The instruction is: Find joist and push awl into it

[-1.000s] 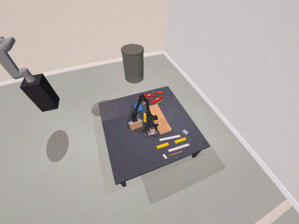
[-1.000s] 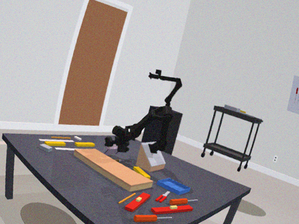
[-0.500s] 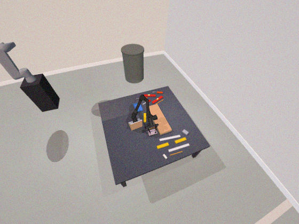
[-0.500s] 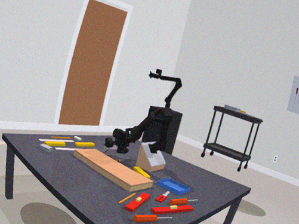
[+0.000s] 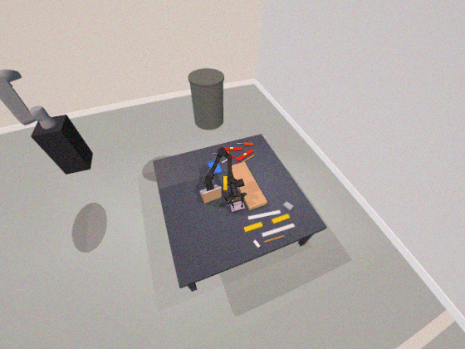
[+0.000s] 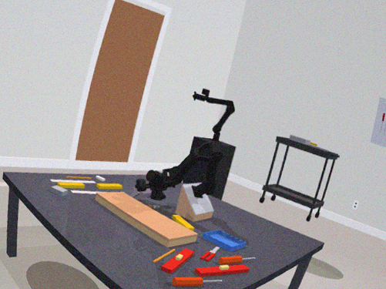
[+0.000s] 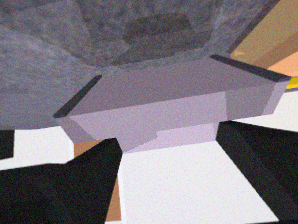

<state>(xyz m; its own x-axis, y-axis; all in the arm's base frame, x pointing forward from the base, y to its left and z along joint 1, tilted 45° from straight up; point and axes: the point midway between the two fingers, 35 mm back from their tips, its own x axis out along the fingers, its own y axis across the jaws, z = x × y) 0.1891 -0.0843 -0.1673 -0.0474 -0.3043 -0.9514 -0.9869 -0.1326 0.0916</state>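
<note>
Now: the awl 110 mm to the left of my gripper tip and 70 mm below it. Round my gripper tip: grey block: 450 mm ahead, 90 mm to the right, 70 mm below; stud finder: 10 mm below, 10 mm ahead; blue tray: 550 mm to the left, 70 mm below, 70 mm behind.
</note>
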